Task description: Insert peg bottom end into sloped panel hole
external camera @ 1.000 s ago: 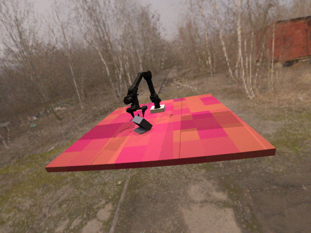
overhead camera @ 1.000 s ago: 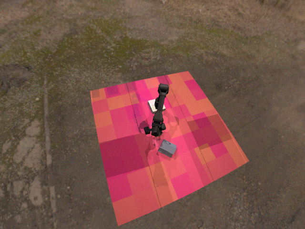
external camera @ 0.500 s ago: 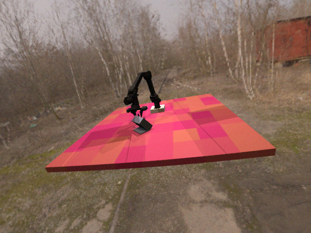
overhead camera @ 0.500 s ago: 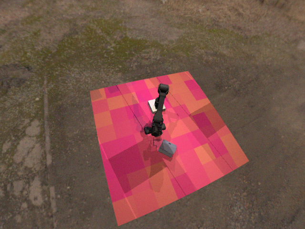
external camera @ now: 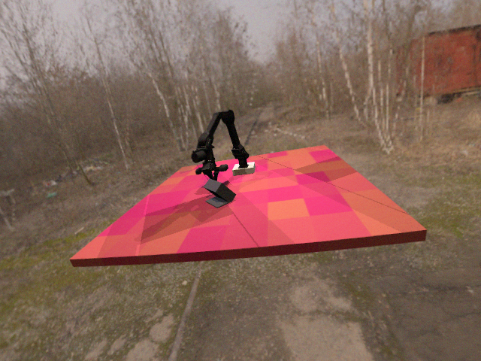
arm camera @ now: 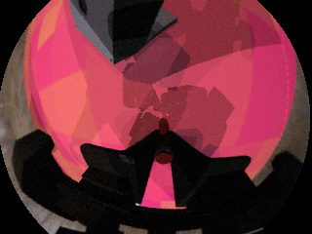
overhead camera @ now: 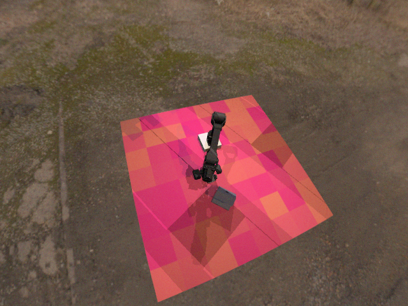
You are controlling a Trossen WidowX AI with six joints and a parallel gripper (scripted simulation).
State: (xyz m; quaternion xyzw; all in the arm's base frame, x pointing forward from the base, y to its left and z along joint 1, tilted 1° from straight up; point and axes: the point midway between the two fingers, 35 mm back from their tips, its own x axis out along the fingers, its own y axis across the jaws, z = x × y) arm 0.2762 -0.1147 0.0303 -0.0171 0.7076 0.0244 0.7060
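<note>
Now: the grey sloped panel 16 cm ahead of my gripper tip, 9 cm to the left of it and 1 cm above it. The rest, counted from my gripper tip: red peg: 2 cm above.
</note>
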